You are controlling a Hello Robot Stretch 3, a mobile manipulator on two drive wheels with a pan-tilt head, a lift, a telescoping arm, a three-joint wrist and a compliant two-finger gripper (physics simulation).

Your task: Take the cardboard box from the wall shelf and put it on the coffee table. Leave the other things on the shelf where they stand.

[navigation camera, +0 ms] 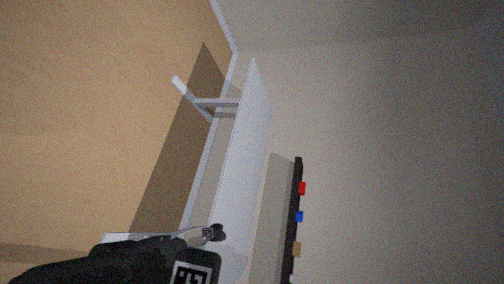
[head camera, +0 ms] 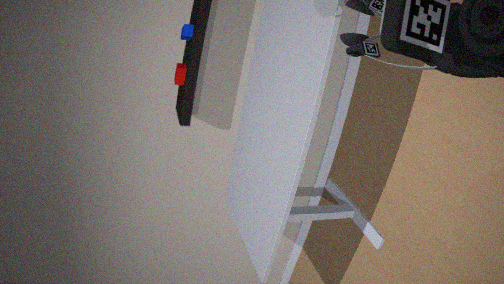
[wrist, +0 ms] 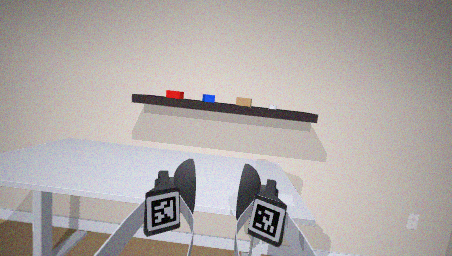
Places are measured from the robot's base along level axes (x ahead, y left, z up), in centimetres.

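Pixels of known places: gripper, fingertip midpoint: (navigation camera: 218,246) (head camera: 349,22) (wrist: 217,179).
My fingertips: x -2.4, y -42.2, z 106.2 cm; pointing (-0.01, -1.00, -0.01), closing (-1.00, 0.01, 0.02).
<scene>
Ahead of a thing's pixels: the offset from my fingertips to its middle. "*": to the spot under its first point. Level surfaces: height alone.
The tan cardboard box {dx -15.6, dy -123.5, dz +5.5 cm} (navigation camera: 297,249) (wrist: 244,102) stands on the dark wall shelf (head camera: 185,107) (navigation camera: 298,170) (wrist: 225,106), between a blue block and a small white thing. It does not show in the head view. The white coffee table {dz -34.2 cm} (head camera: 280,125) (navigation camera: 245,140) (wrist: 115,160) stands below the shelf against the wall. My gripper (head camera: 352,22) (wrist: 217,179) is open and empty, with its fingers wide apart. It is at the table's front side, lower than the shelf and well away from the box. In the navigation view one fingertip shows and the other is hidden.
A red block {dx +27.7, dy -125.2, dz +5.2 cm} (head camera: 180,74) (navigation camera: 302,188) (wrist: 175,94) and a blue block {dx +6.8, dy -126.0, dz +5.2 cm} (head camera: 187,32) (navigation camera: 299,216) (wrist: 209,98) stand on the shelf to the left of the box in the wrist view. The small white thing {dx -33.7, dy -121.8, dz +4.2 cm} (wrist: 272,107) is to its right. Table legs {* dx +93.2, dy -104.0, dz -81.6 cm} (head camera: 325,213) (navigation camera: 215,103) stand on the floor.
</scene>
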